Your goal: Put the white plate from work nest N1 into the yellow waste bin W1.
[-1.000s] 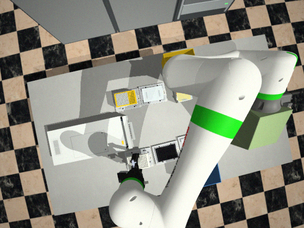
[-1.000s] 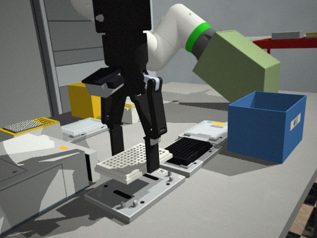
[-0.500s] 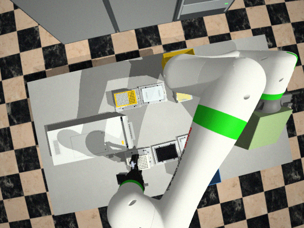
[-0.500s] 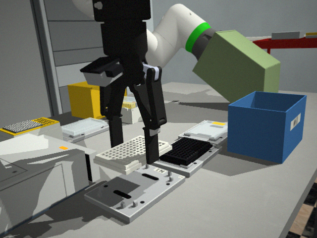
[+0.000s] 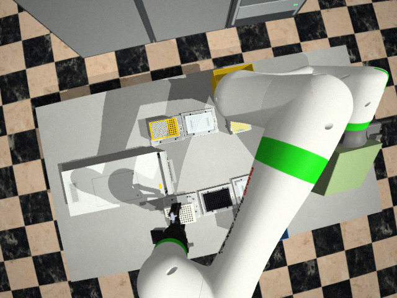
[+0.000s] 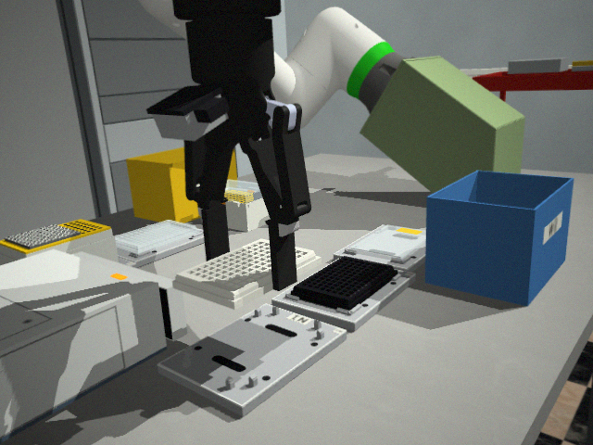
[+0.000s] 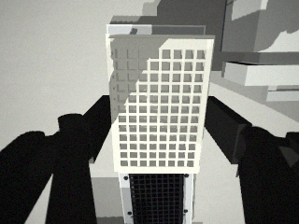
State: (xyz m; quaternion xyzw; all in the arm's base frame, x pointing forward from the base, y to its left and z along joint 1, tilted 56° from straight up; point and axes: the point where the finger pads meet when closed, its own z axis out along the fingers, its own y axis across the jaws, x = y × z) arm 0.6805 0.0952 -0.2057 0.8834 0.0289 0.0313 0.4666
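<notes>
The work nest N1 is 110 mm below my hand. Also, from my hand: white plate (20 mm below); then grey instrument (220 mm ahead, 180 mm to the right, 80 mm below); then black plate (180 mm behind, 10 mm to the right, 100 mm below).
</notes>
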